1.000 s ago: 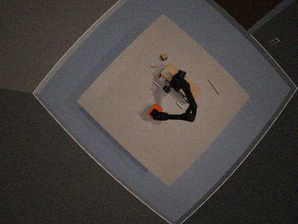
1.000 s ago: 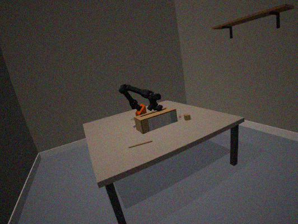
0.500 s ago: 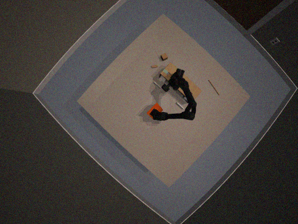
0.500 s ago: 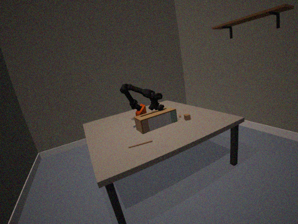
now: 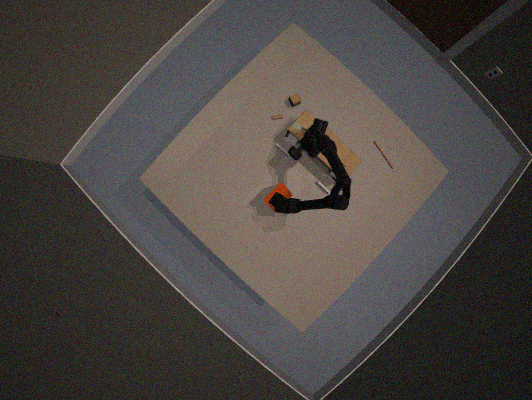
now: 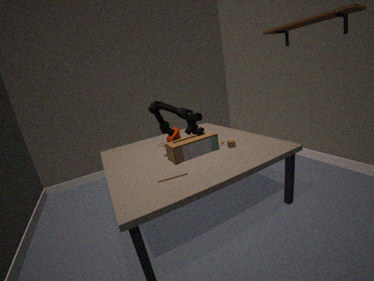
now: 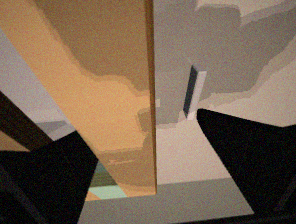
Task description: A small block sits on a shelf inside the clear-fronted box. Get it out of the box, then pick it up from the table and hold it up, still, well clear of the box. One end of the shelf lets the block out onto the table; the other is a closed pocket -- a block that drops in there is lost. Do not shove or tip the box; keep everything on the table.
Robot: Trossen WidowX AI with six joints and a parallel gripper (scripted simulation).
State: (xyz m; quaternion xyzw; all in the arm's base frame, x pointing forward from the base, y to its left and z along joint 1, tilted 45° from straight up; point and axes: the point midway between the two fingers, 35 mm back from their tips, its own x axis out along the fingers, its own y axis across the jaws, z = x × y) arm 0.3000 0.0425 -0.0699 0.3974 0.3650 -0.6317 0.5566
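Right now the flat tan piece is 60 mm ahead of my gripper tip, 180 mm to the left of it and 80 mm below it. From my gripper tip the other things lie so: thin wooden stick (280 mm ahead, 420 mm to the right, 80 mm below); tan cube (190 mm ahead, 160 mm to the left, 60 mm below).
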